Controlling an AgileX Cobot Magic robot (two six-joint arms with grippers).
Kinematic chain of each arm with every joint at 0, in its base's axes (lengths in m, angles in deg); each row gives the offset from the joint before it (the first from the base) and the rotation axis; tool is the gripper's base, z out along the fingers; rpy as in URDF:
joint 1: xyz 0 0 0.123 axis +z
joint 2: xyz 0 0 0 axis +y
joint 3: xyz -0.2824 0 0.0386 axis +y
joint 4: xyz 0.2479 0 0.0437 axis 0.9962 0 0.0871
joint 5: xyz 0 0 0 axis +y
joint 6: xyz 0.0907 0 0.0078 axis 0.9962 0 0.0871
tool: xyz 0 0 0 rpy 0 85 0
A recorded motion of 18 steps. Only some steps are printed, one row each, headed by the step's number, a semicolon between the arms.
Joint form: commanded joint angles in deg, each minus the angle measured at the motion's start. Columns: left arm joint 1, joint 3, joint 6, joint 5, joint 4, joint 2; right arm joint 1, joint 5, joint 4, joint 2, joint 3, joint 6.
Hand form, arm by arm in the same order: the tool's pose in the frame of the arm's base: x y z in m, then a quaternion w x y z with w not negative. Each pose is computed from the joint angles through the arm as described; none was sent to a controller.
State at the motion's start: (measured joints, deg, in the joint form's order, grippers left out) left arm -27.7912 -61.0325 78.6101 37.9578 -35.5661 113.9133; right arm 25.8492 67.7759 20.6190 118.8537 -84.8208 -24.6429
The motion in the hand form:
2: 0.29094 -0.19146 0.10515 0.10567 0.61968 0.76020 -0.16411; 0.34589 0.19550 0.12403 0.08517 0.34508 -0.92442 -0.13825
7: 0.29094 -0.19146 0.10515 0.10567 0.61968 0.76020 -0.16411; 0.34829 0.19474 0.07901 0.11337 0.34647 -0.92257 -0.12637
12: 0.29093 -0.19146 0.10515 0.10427 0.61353 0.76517 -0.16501; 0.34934 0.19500 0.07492 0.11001 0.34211 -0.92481 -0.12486
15: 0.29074 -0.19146 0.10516 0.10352 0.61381 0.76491 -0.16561; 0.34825 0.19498 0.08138 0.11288 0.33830 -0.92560 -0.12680
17: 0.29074 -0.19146 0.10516 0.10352 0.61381 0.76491 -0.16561; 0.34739 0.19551 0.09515 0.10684 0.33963 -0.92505 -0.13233
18: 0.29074 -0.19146 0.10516 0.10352 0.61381 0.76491 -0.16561; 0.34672 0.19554 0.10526 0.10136 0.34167 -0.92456 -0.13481
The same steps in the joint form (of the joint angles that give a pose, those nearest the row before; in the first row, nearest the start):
2: -0.21 0.32 -0.60 -0.01 0.20 0.68; -0.15 -2.69 -2.17 5.38 0.23 0.15
7: -0.21 0.32 -0.60 -0.01 0.20 0.68; -0.15 -5.57 -2.98 11.68 0.23 -0.90
12: -0.21 0.32 -1.52 0.00 0.20 0.68; -0.15 -6.54 -2.98 12.22 0.23 -0.52
15: -0.21 0.32 -1.50 0.12 0.20 0.68; -0.15 -5.42 -2.84 11.36 0.23 0.09
17: -0.21 0.32 -1.50 0.12 0.20 0.68; -0.15 -4.23 -2.40 9.46 0.23 0.10
18: -0.21 0.32 -1.50 0.12 0.20 0.68; -0.15 -3.46 -2.29 8.05 0.23 0.09

